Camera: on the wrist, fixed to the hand. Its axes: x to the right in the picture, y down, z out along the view.
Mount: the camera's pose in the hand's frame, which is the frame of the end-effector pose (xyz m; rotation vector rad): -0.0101 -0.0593 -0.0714 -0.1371 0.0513 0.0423
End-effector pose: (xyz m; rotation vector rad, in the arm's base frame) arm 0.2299 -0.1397 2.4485 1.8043 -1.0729 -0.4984
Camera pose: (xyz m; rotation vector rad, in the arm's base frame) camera 0.3024 -0.0842 2.4291 1.6626 -1.0152 -0.4859
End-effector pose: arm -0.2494 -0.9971 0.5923 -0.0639 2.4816 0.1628
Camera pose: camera -0.2794 -1.0653 0.6486 -0.0742 2.5211 0.3534
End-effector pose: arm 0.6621 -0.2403 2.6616 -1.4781 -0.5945 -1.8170
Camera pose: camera 0.5721 -0.2519 2.6396 -1.5168 -0.4175 -1.8886
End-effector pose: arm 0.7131 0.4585 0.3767 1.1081 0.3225 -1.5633
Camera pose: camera 0.6938 0.5350 0.3268 1.0429 0.4318 -1.4552
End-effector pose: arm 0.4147 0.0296 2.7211 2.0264 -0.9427 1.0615
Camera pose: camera 0.4314 0.1208 2.7322 1.8669 -1.0077 1.0373
